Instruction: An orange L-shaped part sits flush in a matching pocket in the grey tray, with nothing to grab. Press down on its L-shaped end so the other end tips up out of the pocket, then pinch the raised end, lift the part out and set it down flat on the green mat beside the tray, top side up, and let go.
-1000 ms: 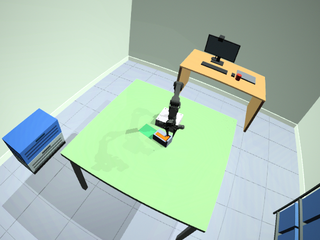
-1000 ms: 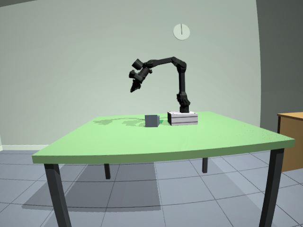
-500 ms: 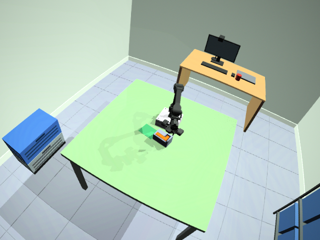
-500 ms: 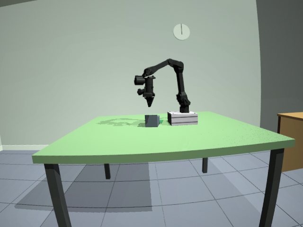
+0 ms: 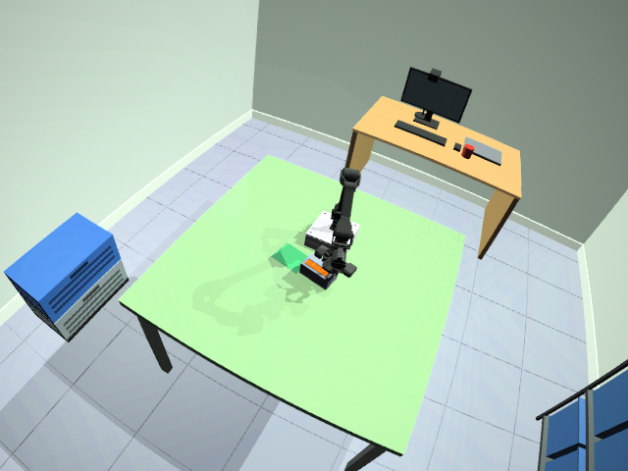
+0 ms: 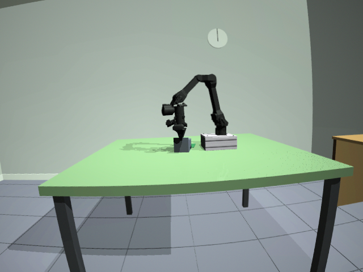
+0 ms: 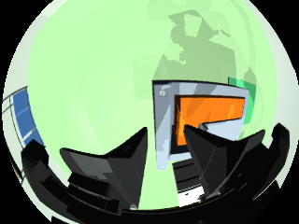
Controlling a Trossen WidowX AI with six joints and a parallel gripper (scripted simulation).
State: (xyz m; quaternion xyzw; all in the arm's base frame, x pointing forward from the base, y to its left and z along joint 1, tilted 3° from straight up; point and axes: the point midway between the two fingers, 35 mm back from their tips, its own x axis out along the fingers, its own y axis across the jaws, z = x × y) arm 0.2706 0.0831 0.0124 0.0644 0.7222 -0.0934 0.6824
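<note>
The orange L-shaped part lies 1 cm behind my gripper tip, 5 cm to the right of it and 2 cm below it. From my gripper tip the other things lie so: green mat: 5 cm behind, 21 cm to the right, 9 cm below.
</note>
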